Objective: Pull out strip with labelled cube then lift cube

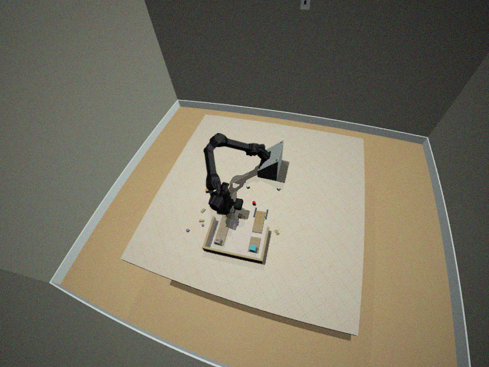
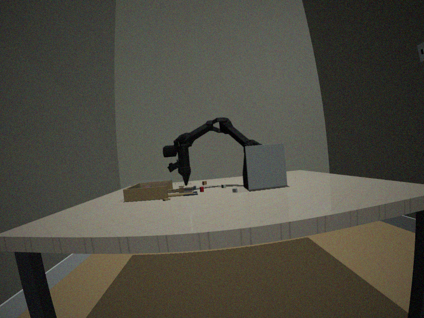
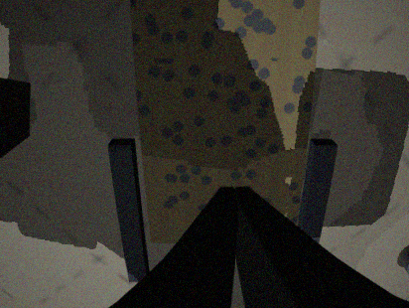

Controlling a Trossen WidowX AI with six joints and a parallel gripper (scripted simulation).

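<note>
Now: gripper tip 90 mm short of the strip and 20 mm above it. From my gripper tip the other things lie so: red piece 140 mm to the left, 70 mm behind, 10 mm below.
</note>
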